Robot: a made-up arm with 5 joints.
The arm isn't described. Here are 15 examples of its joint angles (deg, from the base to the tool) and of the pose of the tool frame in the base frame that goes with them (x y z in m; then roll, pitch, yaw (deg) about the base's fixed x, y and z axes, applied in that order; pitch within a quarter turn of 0, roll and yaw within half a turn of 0).
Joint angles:
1: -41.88 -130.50 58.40 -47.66 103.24
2: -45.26 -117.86 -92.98 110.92 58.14
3: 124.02 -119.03 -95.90 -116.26 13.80
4: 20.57 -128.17 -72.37 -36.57 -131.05
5: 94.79 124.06 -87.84 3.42 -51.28
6: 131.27 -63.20 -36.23 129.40 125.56
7: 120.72 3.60 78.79 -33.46 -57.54
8: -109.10 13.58 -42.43 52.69 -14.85
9: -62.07 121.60 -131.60 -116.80 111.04
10: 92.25 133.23 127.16 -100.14 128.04
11: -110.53 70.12 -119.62 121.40 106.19
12: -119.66 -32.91 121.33 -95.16 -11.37
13: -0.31 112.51 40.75 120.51 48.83
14: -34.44 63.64 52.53 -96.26 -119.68
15: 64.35 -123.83 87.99 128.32 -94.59
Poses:
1: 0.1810 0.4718 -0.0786 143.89 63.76 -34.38
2: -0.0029 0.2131 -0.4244 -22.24 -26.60 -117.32
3: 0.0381 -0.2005 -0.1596 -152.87 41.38 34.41
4: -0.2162 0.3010 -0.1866 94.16 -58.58 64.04
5: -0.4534 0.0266 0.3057 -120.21 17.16 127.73
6: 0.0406 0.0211 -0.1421 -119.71 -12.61 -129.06
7: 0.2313 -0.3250 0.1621 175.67 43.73 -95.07
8: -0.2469 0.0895 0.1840 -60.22 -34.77 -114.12
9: 0.4126 0.4829 0.1918 77.89 -44.74 -23.20
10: -0.4330 -0.3602 0.2940 147.07 -9.85 166.85
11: 0.3990 0.0727 0.4870 97.60 50.28 -84.21
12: 0.1826 0.2181 0.0731 -142.64 37.16 8.70
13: -0.0603 0.3376 0.4841 130.55 18.89 -75.04
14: -0.1452 0.2729 0.3621 153.44 35.01 71.58
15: -0.3541 -0.0634 -0.3181 -44.90 44.93 94.07
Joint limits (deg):
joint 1: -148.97..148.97
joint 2: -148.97..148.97
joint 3: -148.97..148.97
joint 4: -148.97..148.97
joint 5: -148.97..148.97
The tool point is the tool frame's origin. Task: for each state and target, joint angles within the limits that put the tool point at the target. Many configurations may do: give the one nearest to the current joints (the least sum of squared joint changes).
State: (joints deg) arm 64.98 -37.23 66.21 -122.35 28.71
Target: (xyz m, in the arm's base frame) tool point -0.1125 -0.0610 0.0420
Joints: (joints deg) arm 49.43 -15.90 57.23 -119.82 9.37
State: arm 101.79 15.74 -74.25 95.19 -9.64
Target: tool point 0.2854 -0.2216 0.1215
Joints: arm 78.82 -13.71 -84.20 110.24 -11.86
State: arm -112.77 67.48 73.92 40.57 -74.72
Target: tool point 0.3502 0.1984 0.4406
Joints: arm -129.15 71.84 69.02 20.02 -81.37
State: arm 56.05 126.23 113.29 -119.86 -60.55
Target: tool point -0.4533 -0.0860 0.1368
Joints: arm 74.13 128.89 111.81 -111.51 -65.25
